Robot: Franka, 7 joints.
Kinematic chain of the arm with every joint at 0, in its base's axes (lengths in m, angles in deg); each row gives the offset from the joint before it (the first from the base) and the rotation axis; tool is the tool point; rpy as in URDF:
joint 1: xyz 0 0 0.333 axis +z
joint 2: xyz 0 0 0 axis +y
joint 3: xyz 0 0 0.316 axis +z
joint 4: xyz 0.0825 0 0 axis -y
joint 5: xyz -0.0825 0 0.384 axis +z
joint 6: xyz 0 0 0 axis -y
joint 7: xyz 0.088 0 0 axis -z
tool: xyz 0 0 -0.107 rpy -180 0 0
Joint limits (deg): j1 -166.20..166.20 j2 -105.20..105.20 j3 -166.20..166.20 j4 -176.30..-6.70 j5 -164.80..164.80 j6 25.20..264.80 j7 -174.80..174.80
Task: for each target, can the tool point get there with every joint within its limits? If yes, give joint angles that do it. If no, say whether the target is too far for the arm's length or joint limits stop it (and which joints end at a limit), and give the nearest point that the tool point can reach.
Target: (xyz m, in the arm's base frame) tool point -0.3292 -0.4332 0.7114
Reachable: yes | joints 104.20 -9.30 138.10 -83.53 97.07 217.52 -55.67
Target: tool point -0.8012 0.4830 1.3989
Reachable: no: too far | nearest point -0.4847 0.2922 0.9778 | short by 0.560 m
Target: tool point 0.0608 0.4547 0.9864
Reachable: yes | joints -10.73 3.58 91.10 -52.76 -127.82 171.88 -13.20
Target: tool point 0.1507 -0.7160 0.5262
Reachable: yes | joints 52.49 -73.29 -80.80 -72.47 133.07 164.66 4.43
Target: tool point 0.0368 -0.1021 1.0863
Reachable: yes | joints -104.01 -6.47 -23.67 -26.15 -65.91 222.92 -17.63
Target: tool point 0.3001 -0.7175 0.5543
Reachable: yes | joints -69.66 35.43 3.78 -61.49 -9.59 137.21 -98.93
